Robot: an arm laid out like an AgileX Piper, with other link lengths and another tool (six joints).
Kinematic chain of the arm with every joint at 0, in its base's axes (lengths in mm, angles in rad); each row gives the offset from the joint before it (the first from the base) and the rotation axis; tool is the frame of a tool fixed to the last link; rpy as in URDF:
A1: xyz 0 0 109.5 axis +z
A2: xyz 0 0 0 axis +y
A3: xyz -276.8 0 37.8 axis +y
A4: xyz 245.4 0 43.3 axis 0.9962 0 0.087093
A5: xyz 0 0 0 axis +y
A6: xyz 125.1 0 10.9 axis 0.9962 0 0.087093
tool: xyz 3.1 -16 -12.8 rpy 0.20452 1.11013 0.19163
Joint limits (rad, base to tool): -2.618..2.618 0..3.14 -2.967..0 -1.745..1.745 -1.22..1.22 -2.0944..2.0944
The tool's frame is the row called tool.
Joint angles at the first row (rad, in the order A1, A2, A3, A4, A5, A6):
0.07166 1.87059 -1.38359 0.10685 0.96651 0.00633
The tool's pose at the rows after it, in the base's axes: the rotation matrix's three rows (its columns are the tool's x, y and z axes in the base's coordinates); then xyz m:
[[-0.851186, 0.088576, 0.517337], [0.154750, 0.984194, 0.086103], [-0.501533, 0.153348, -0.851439]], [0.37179, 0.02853, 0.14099]
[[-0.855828, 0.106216, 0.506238], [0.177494, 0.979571, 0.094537], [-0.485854, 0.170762, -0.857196]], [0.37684, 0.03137, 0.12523]
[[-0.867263, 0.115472, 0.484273], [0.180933, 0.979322, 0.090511], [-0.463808, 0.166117, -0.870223]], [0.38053, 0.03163, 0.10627]
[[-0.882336, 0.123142, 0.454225], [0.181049, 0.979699, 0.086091], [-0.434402, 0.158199, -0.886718]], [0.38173, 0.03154, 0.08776]
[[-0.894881, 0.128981, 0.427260], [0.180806, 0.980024, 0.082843], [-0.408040, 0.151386, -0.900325]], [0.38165, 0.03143, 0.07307]
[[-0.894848, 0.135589, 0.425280], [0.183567, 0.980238, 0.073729], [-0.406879, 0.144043, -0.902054]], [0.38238, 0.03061, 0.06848]
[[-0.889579, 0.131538, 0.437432], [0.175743, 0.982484, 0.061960], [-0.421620, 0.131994, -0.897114]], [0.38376, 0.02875, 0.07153]
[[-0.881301, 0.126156, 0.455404], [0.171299, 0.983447, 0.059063], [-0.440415, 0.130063, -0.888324]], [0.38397, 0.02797, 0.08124]
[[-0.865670, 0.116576, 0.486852], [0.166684, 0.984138, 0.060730], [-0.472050, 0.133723, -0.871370]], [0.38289, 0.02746, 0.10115]
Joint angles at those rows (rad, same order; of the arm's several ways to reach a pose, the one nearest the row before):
0.07385 1.91633 -1.38357 0.15179 0.93899 0.00749
0.07385 1.96043 -1.38558 0.17684 0.90970 0.00749
0.07387 2.01152 -1.38684 0.17938 0.88550 0.00751
0.07387 2.05999 -1.38681 0.17938 0.87139 0.00751
0.07387 2.09832 -1.38683 0.17938 0.86338 0.00751
0.07386 2.11018 -1.38684 0.17102 0.85332 0.01747
0.07387 2.10318 -1.38871 0.15187 0.84850 0.02605
0.07386 2.07797 -1.38872 0.14350 0.85355 0.02875
0.07385 2.02607 -1.38869 0.13799 0.86967 0.02874

